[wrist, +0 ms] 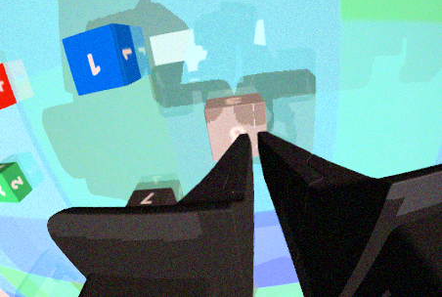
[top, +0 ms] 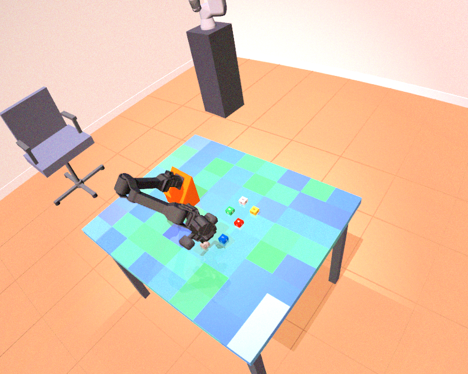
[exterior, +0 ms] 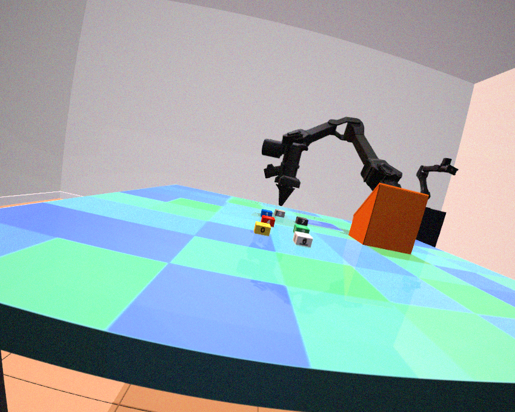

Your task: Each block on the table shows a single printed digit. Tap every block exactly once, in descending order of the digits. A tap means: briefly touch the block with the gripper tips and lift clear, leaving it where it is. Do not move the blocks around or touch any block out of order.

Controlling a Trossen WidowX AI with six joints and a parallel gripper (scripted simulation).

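Right now the green block is 220 mm to the left of my gripper tip, 40 mm behind it and 20 mm below it. From my gripper tip the other things lie so: blue block 80 mm to the left, 40 mm ahead, 20 mm below; then dark grey block 70 mm to the left, 70 mm behind, 20 mm below; then red block 190 mm to the left, 40 mm ahead, 20 mm below.
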